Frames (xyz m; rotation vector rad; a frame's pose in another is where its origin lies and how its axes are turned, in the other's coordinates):
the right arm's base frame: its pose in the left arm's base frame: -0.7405 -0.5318 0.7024 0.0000 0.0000 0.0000
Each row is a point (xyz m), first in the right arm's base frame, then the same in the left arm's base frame.
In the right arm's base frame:
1: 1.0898 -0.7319 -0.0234
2: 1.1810 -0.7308 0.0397
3: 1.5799 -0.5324 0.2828
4: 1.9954 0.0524 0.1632
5: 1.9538 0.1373 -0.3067
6: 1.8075 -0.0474 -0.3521
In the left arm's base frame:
1: 0.3493 -1.2637 0.6790
2: 0.4405 -1.2626 0.7421
3: 0.8394 -1.0642 0.9852
4: 1.2549 -0.4794 0.8656
5: 1.2133 -0.3945 0.3957
6: 1.0670 -0.5792 0.3503

